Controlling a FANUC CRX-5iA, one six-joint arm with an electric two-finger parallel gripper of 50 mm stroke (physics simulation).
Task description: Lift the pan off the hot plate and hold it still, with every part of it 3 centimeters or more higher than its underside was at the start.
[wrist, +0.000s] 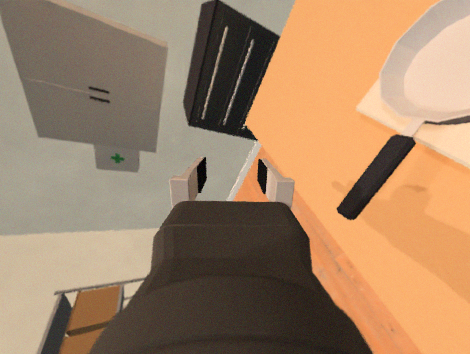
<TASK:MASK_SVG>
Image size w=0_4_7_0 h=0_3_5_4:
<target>my gripper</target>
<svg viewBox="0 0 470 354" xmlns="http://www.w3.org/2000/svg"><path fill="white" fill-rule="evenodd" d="M88 353L374 354L355 322L342 308L335 304L312 271L309 237L291 211L295 181L291 177L283 177L267 159L258 159L257 181L263 194L266 193L269 202L194 201L197 194L201 193L207 179L206 158L197 158L181 176L173 176L169 180L172 211L153 238L151 270L128 304L108 322Z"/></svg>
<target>pan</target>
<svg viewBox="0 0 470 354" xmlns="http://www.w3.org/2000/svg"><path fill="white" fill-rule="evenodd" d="M470 0L439 0L430 6L394 43L379 72L380 100L398 117L412 118L412 120L401 134L393 135L388 139L338 205L337 212L347 220L355 220L413 149L416 145L413 136L425 121L441 122L470 115Z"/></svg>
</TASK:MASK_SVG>
